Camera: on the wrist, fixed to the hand. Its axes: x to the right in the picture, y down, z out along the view.
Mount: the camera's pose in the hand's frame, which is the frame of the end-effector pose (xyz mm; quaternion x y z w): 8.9 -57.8 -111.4 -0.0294 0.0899 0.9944 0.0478
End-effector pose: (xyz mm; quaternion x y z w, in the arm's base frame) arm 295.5 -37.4 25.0 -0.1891 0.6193 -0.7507 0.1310
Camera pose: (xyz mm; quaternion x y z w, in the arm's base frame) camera 240.0 68.3 64.7 0.6704 0.2515 0.0956 0.6915
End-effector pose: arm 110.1 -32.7 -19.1 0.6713 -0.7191 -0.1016 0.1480
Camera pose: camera 202.6 -40.2 65.9 -0.6782 -0.6856 0.1815 0.1925
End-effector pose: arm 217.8 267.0 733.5 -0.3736 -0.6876 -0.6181 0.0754
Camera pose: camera 136.5 172.3 717.7 -0.6482 0.3636 -0.0084 0.6690
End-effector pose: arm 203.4 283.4 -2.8 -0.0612 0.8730 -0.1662 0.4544
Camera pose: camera 105.0 253.1 69.5 0.8668 0.1483 0.4641 0.1067
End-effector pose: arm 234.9 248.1 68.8 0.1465 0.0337 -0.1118 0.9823
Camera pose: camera 226.6 225.3 -54.6 0.0217 -0.0525 0.9856 0.1594
